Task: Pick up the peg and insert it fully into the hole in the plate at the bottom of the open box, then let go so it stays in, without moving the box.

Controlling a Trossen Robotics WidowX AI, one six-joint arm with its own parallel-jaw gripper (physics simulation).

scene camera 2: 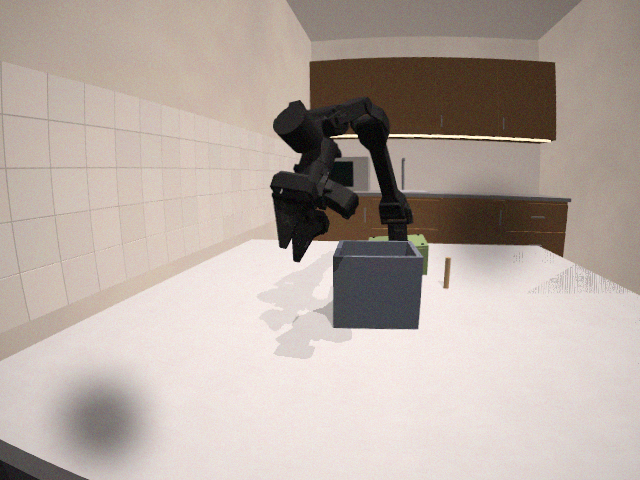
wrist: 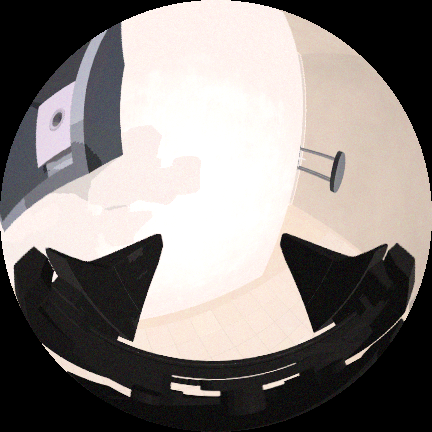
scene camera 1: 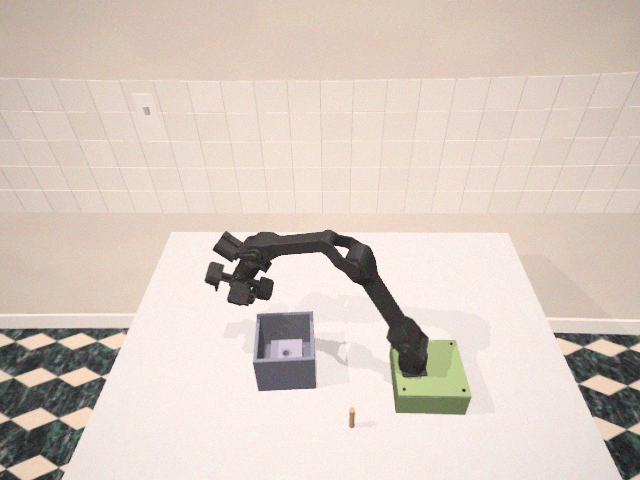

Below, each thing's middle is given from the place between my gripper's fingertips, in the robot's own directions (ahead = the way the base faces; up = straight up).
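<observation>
Blue-grey box (scene camera 2: 376, 284): my gripper is 90 mm above it, 140 mm to the right of it and 150 mm past it.
</observation>
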